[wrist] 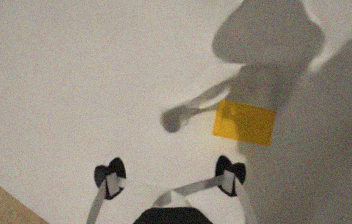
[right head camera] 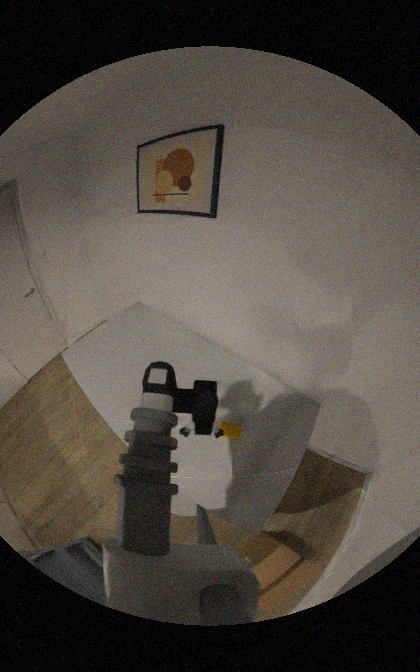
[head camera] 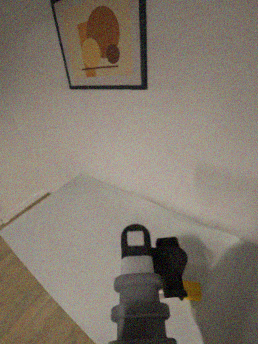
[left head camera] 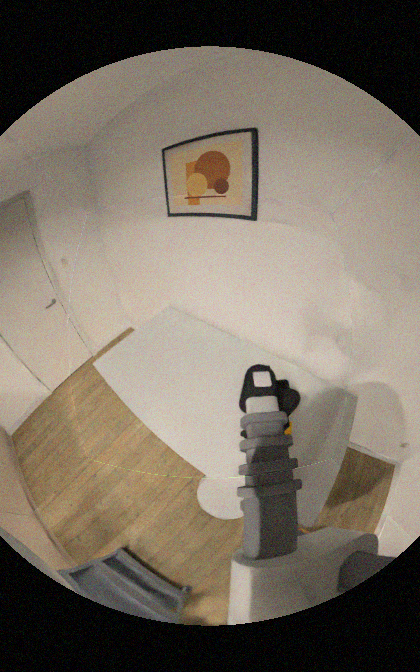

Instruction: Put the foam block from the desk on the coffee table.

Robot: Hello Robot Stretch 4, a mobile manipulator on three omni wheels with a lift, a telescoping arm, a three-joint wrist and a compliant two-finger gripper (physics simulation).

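Frame: origin at the robot's base, x ahead, y left, z up, level; millimetres.
Seen in the pictures: gripper, fingertip midpoint: point(wrist: 170, 170) point(head camera: 164, 297).
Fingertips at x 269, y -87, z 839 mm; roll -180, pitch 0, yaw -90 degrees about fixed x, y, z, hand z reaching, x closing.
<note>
A point is followed by its place in that frame.
A yellow-orange foam block point(head camera: 192, 290) @(z 737, x 311, y -223 mm) point(left head camera: 288, 428) point(right head camera: 231, 430) point(wrist: 245, 123) @(z 737, x 319, y -212 mm) lies flat on the white desk point(head camera: 75, 235) @(z 693, x 644, y 367 mm) point(left head camera: 165, 380) point(right head camera: 110, 345) point(wrist: 75, 75) @(z 692, x 413, y 86 mm), partly in shadow. In the wrist view my gripper point(wrist: 170, 170) @(z 839, x 269, y -87 mm) is open with nothing between its fingertips, and the block lies beyond and to the right of them. In the right head view the gripper point(right head camera: 202, 432) is over the desk, with its right fingertip beside the block's left edge. In the head and left head views the arm and wrist hide part of the block. The coffee table cannot be made out for certain.
A wall with a framed picture point(head camera: 102, 45) @(z 1614, x 1045, y 97 mm) point(left head camera: 212, 175) point(right head camera: 180, 172) rises behind the desk. A round white surface point(left head camera: 220, 497) shows beside the desk's near edge. A grey-blue piece of furniture point(left head camera: 125, 585) stands at the lower left, and a door point(left head camera: 30, 280) is at the left.
</note>
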